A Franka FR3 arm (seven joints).
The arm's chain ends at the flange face. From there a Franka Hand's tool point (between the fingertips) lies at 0.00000 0.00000 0.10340 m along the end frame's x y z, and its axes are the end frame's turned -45 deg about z.
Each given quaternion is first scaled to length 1.
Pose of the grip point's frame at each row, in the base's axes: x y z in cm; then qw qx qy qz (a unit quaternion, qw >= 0):
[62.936 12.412 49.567 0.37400 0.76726 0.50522 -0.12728]
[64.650 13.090 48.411 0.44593 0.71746 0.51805 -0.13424]
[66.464 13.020 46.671 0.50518 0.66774 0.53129 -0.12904]
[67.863 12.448 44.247 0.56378 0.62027 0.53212 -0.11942]
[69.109 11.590 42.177 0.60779 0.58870 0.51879 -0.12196]
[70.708 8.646 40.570 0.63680 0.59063 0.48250 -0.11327]
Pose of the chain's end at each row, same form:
[61.048 19.676 56.679 0.39424 0.90219 0.17314 0.02553]
[61.864 21.144 54.266 0.46336 0.86110 0.20406 0.04663]
[62.695 21.414 51.389 0.51611 0.82023 0.23531 0.07411]
[63.191 20.994 47.719 0.56657 0.77669 0.25425 0.10542]
[64.073 20.298 44.570 0.60820 0.74242 0.25401 0.11992]
[65.737 17.554 42.259 0.63167 0.73032 0.21975 0.13905]

